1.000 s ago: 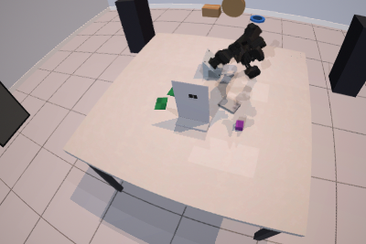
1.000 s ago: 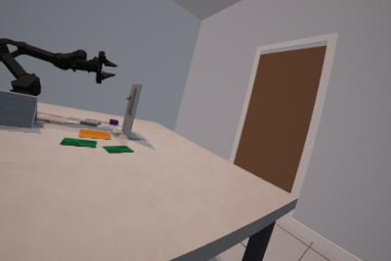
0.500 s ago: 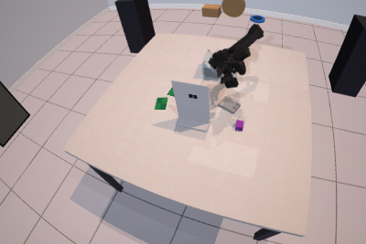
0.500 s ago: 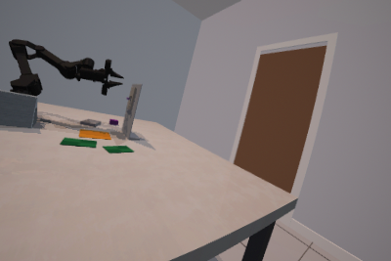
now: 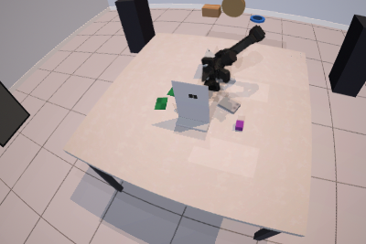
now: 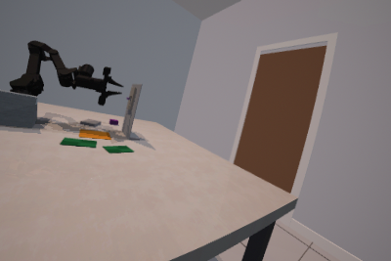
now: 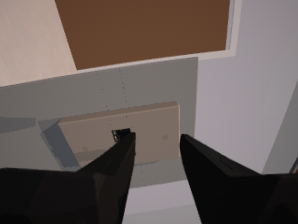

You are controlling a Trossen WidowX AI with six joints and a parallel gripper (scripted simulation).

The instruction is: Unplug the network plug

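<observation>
My gripper tip is now 50 mm to the left of the purple plug, 40 mm short of it and 30 mm above it. The rest, counted from my gripper tip: upright panel: 100 mm below, 60 mm ahead, 40 mm to the right; then grey flat piece: 210 mm below, 110 mm to the left, 100 mm behind; then marked square: 220 mm below, 100 mm to the right, 90 mm behind.
</observation>
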